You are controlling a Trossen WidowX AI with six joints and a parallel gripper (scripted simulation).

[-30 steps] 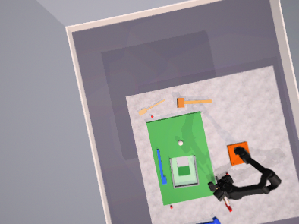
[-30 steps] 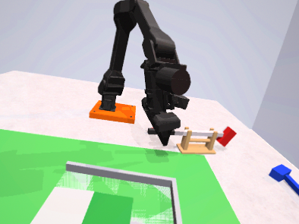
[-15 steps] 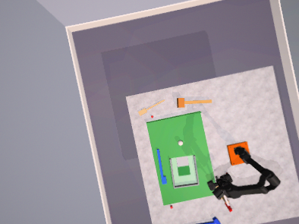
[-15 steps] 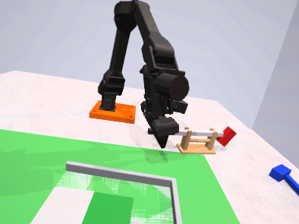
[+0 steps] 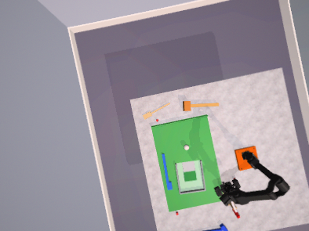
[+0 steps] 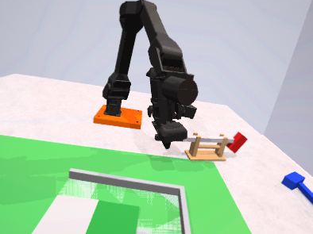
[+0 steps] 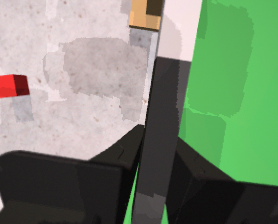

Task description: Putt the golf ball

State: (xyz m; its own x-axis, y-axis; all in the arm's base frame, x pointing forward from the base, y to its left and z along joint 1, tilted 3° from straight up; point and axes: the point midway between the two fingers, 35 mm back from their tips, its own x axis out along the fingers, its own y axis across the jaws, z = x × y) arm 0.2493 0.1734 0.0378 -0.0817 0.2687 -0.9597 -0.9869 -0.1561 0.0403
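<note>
Now: the red putter 2 cm behind my gripper tip, 11 cm to the left of it and 3 cm above it. The rest, counted from my gripper tip: white golf ball (22 cm ahead, 36 cm to the right, 1 cm below).
</note>
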